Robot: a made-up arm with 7 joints. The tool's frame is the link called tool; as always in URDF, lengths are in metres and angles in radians.
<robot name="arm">
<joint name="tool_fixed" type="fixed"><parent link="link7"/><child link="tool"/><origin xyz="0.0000 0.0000 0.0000" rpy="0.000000 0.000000 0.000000"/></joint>
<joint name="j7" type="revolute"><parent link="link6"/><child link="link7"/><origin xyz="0.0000 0.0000 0.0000" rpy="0.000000 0.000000 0.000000"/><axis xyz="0 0 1"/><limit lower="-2.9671" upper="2.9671" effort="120" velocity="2"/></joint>
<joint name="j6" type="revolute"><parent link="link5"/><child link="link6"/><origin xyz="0.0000 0.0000 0.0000" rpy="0.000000 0.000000 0.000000"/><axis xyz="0 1 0"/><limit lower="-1.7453" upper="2.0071" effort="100" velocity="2.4"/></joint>
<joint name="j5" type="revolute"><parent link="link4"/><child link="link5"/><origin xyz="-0.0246 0.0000 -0.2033" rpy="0.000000 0.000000 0.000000"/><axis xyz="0 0 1"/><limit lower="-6.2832" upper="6.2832" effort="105" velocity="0.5"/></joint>
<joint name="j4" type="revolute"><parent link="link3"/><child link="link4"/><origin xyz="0.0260 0.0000 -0.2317" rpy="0.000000 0.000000 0.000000"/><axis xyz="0 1 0"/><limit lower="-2.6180" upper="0.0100" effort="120" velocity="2.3"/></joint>
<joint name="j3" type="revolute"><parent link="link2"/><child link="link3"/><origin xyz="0.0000 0.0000 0.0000" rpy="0.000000 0.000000 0.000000"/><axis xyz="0 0 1"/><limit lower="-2.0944" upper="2.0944" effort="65" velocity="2"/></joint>
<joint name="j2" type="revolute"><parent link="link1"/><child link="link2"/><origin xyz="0.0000 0.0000 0.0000" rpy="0.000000 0.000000 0.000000"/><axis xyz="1 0 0"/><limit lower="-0.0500" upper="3.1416" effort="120" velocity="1.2"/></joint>
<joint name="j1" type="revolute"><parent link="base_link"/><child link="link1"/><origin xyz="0.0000 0.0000 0.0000" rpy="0.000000 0.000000 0.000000"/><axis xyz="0 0.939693 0.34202"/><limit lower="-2.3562" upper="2.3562" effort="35" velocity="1.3"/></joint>
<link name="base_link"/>
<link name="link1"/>
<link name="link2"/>
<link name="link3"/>
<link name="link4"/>
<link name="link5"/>
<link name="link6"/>
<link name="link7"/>
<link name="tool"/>
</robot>
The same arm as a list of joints. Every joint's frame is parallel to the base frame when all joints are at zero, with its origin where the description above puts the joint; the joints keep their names.
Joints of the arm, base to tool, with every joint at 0 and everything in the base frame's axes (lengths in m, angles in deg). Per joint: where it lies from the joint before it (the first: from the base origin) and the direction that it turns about. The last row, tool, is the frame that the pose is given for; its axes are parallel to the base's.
j1: axis 0 0.9397 0.342 origin 0 0 0
j2: axis 1 0 0 origin 0 0 0
j3: axis 0 0 1 origin 0 0 0
j4: axis 0 1 0 origin 0.026 0 -0.2317
j5: axis 0 0 1 origin -0.0246 0 -0.2033
j6: axis 0 1 0 origin 0 0 0
j7: axis 0 0 1 origin 0 0 0
tool: origin 0 0 0
Joint limits (deg, base to tool): -135..135 -2.86..180 -120..120 -150..0.57 -360..360 -100..115 -170..170

